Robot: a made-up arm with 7 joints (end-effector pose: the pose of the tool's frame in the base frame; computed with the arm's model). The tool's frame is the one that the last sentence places. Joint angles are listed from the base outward.
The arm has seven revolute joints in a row. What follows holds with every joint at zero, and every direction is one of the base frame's.
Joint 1 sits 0.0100 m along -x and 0.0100 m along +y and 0.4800 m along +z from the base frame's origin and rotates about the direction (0, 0.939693, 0.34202).
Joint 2 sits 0.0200 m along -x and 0.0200 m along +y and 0.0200 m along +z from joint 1 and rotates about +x.
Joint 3 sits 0.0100 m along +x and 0.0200 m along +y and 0.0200 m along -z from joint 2 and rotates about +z.
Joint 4 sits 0.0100 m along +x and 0.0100 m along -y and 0.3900 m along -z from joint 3 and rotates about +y.
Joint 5 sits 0.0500 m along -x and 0.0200 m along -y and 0.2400 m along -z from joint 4 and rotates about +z.
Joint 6 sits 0.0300 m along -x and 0.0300 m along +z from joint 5 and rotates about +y.
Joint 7 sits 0.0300 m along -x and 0.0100 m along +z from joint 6 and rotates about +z.
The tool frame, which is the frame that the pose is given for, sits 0.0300 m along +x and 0.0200 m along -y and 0.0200 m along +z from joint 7; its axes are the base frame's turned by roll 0.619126, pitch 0.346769 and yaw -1.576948 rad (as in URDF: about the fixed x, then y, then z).
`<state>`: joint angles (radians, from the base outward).
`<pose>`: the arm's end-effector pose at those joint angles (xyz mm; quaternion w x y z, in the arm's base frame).
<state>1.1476 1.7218 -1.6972 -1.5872 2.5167 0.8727 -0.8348</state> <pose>-235.3 406.6 571.5 0.7738 -0.3946 0.3285 -0.3709</pose>
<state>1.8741 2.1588 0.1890 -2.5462 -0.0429 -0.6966 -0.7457</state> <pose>6.5 396.3 372.6 0.2588 -0.1606 0.8513 0.4272</pose>
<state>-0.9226 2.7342 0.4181 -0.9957 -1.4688 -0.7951 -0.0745</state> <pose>-344.7 216.7 956.3 0.4695 -0.2752 -0.7323 0.4094</pose>
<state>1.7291 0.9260 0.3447 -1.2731 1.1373 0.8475 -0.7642</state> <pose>-419.7 332.5 483.9 0.6309 0.0716 0.2770 -0.7211</pose>
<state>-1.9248 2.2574 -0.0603 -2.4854 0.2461 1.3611 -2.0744</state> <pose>-136.3 309.1 687.7 0.1753 -0.4151 -0.8624 0.2306</pose>
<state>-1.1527 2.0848 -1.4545 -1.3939 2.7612 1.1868 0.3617</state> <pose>66.9 533.3 623.6 0.9230 0.1824 -0.2527 -0.2259</pose>
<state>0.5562 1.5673 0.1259 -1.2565 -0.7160 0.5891 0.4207</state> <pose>44.8 577.0 452.7 0.1668 -0.6504 -0.3098 0.6732</pose>
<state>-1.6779 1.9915 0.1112 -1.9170 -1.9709 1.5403 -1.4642</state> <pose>-96.4 375.8 796.1 0.6017 0.2046 0.7444 0.2050</pose>
